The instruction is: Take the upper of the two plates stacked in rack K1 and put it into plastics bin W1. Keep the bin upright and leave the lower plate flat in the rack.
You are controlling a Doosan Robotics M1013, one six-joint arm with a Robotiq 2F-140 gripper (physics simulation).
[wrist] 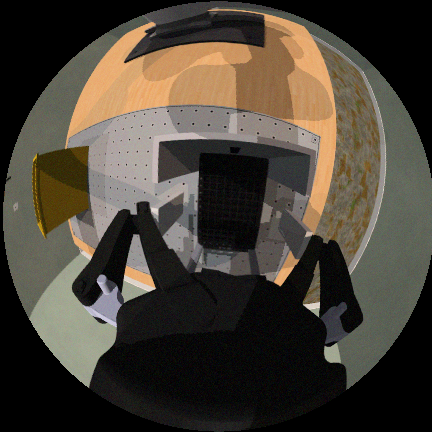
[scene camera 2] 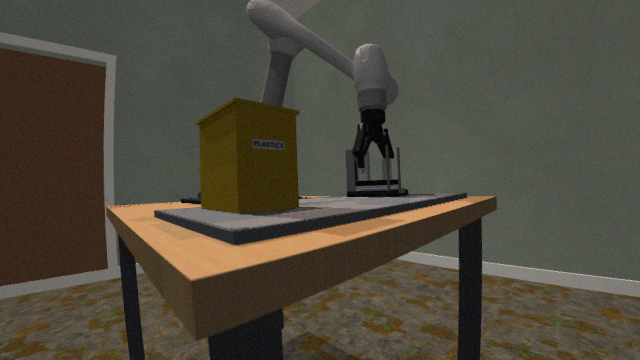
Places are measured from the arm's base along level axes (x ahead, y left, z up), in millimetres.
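Where they show: gripper, fingertip midpoint: (wrist: 232,209) (scene camera 2: 376,180).
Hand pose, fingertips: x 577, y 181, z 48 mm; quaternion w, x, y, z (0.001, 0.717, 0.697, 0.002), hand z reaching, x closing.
After its pixels a point has its place.
Rack K1 (scene camera 2: 351,172) {x 523, y 127, z 75 mm} (wrist: 289,171) {x 518, y 218, z 115 mm} stands at the far right of the board, with upright walls and posts. The upper plate (scene camera 2: 377,183) {x 606, y 135, z 38 mm} (wrist: 232,202) {x 569, y 180, z 40 mm} is black and lies flat inside the rack, seen as a dark grid-patterned rectangle in the wrist view. A dark layer shows below it in the scene view; whether this is the lower plate or the rack's base I cannot tell. My gripper (scene camera 2: 376,160) (wrist: 232,209) {x 577, y 181, z 48 mm} is open and empty, pointing down, with its fingertips above the plate, among the rack's upper posts. Plastics bin W1 (scene camera 2: 267,172) {x 625, y -259, z 64 mm} (wrist: 65,185) {x 548, y -188, z 77 mm} is yellow and upright.
A grey perforated board (scene camera 2: 340,205) {x 681, y -136, z 0 mm} (wrist: 117,150) {x 494, y -51, z 0 mm} carries the rack and bin on the wooden table (scene camera 2: 300,250) {x 826, y -378, z -13 mm} (wrist: 210,80) {x 358, y 122, z -13 mm}. The rack's uprights stand close around the fingers. A dark base plate (wrist: 240,32) lies at the top of the wrist view.
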